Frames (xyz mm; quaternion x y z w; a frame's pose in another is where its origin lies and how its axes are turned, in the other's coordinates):
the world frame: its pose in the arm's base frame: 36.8 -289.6 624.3 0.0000 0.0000 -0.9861 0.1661
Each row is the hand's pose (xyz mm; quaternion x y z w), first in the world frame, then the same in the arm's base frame.
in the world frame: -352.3 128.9 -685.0 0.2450 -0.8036 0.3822 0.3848
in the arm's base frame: 411.9 -296.0 -60.7 -0.7518 -0.3751 -0.3160 0.4408
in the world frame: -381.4 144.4 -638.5 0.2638 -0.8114 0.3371 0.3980
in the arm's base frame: 444.5 -301.1 -14.2 -0.7563 -0.3949 -0.3365 0.3985
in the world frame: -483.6 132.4 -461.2 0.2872 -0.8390 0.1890 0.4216
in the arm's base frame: 537.1 -256.3 163.1 -0.7797 -0.4226 -0.3844 0.2564
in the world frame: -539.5 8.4 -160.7 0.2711 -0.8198 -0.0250 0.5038
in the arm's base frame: 549.3 -120.8 463.6 -0.7634 -0.4035 -0.5010 0.0590
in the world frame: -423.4 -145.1 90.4 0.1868 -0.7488 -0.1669 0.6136
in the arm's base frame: 389.3 -13.8 714.7 0.7074 0.3086 0.6328 0.0627
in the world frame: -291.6 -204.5 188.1 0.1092 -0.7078 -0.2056 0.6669
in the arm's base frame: 245.3 -0.9 812.4 0.6799 0.2253 0.6918 0.0920
